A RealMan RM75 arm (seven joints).
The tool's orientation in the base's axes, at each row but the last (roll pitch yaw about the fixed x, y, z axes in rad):
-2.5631 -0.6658 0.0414
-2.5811 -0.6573 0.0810
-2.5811 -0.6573 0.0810
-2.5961 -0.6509 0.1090
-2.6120 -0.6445 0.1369
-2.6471 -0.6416 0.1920
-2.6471 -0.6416 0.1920
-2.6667 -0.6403 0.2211
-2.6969 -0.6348 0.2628
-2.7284 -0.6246 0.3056
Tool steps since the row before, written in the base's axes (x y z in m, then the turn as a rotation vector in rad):
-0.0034 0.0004 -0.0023 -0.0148 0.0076 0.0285
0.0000 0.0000 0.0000 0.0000 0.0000 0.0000
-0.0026 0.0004 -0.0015 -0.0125 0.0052 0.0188
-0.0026 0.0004 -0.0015 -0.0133 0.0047 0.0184
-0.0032 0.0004 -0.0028 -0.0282 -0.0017 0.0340
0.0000 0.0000 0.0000 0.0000 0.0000 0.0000
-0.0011 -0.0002 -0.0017 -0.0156 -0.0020 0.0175
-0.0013 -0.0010 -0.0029 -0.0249 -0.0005 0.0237
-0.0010 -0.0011 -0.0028 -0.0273 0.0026 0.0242
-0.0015 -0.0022 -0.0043 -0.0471 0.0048 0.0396
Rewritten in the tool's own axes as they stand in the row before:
-0.0041 -0.0006 0.0001 0.0062 -0.0240 -0.0218
0.0000 0.0000 0.0000 0.0000 0.0000 0.0000
-0.0029 -0.0007 0.0000 0.0020 -0.0171 -0.0155
-0.0029 -0.0008 0.0001 0.0010 -0.0168 -0.0159
-0.0042 -0.0005 0.0007 -0.0021 -0.0241 -0.0370
0.0000 0.0000 0.0000 0.0000 0.0000 0.0000
-0.0019 0.0003 0.0006 -0.0021 -0.0120 -0.0201
-0.0029 0.0013 0.0010 -0.0054 -0.0198 -0.0276
-0.0027 0.0014 0.0010 -0.0063 -0.0236 -0.0272
-0.0042 0.0024 0.0014 -0.0121 -0.0403 -0.0452

